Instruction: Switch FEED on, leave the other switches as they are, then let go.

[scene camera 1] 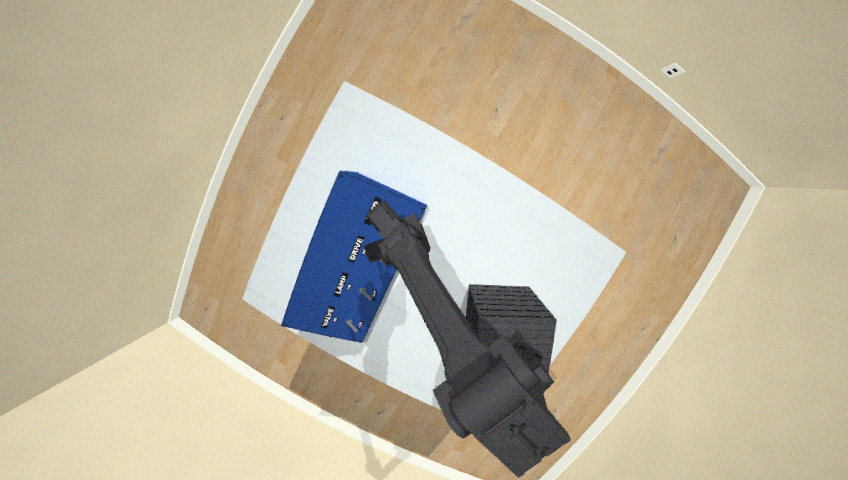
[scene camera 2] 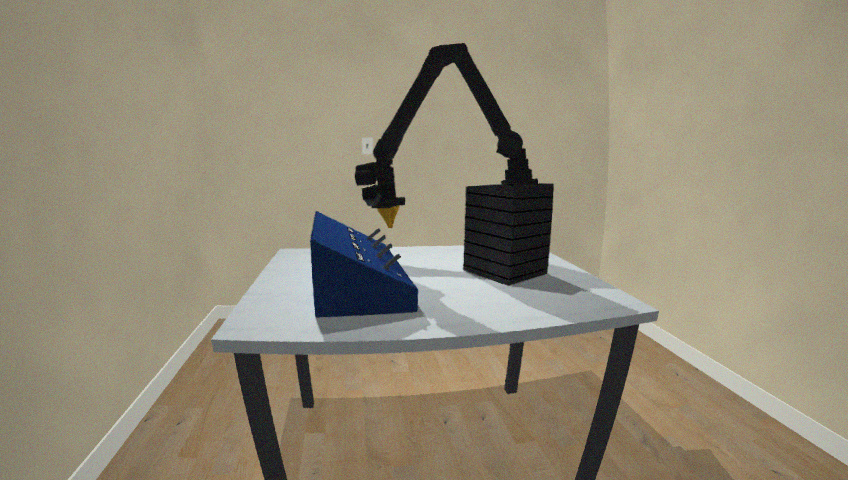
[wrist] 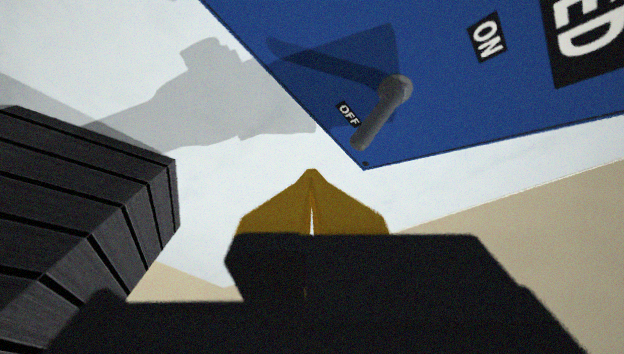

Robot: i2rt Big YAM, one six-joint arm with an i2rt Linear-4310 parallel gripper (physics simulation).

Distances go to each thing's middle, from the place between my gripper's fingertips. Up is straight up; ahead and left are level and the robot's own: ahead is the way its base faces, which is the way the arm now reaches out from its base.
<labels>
The feed lever [wrist: 362, 137] lies 50 mm ahead of my hand and 20 mm below it. From my hand the other things lie so: blue sloped switch panel [scene camera 1: 327, 295]: 190 mm to the left, 130 mm ahead, 50 mm below.
</labels>
